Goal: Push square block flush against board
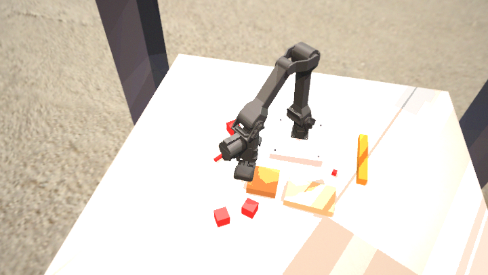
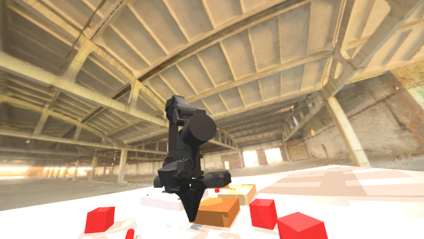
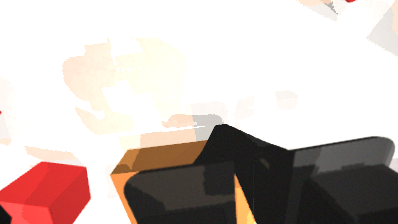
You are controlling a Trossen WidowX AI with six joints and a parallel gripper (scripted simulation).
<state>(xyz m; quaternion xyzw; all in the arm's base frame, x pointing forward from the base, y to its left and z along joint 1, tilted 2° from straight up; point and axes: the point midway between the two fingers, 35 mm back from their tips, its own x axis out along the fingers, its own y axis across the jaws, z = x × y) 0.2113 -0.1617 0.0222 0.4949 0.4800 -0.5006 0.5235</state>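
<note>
The square block lies 60 mm to the left of my gripper tip and 30 mm ahead of it. From my gripper tip the other things lie so: red rod: 100 mm to the right, 60 mm behind; small red cube: 300 mm to the left, 70 mm behind; long yellow bar: 400 mm to the left, 150 mm behind, 10 mm above.
</note>
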